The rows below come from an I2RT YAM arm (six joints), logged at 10 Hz.
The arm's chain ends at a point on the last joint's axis. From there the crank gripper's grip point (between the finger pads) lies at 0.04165 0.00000 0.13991 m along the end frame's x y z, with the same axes.
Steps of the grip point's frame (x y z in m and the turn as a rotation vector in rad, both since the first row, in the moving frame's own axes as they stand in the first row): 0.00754 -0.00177 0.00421 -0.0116 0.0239 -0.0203; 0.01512 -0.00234 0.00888 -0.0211 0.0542 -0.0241; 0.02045 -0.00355 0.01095 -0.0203 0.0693 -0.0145; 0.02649 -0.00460 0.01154 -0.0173 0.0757 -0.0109; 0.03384 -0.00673 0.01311 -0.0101 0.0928 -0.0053; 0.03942 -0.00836 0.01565 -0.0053 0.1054 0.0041; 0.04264 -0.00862 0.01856 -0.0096 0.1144 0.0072; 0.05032 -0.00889 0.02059 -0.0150 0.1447 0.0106; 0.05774 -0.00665 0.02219 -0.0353 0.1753 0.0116
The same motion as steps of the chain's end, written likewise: 0.00420 -0.00251 0.00525 -0.0116 0.0239 -0.0203; 0.00758 -0.00417 0.01136 -0.0211 0.0542 -0.0241; 0.01085 -0.00568 0.01419 -0.0203 0.0693 -0.0145; 0.01602 -0.00648 0.01511 -0.0173 0.0757 -0.0109; 0.02105 -0.00787 0.01758 -0.0101 0.0928 -0.0053; 0.02493 -0.00929 0.02081 -0.0053 0.1054 0.0041; 0.02695 -0.01029 0.02424 -0.0096 0.1144 0.0072; 0.03060 -0.01148 0.02808 -0.0150 0.1447 0.0106; 0.03401 -0.01206 0.03169 -0.0353 0.1753 0.0116
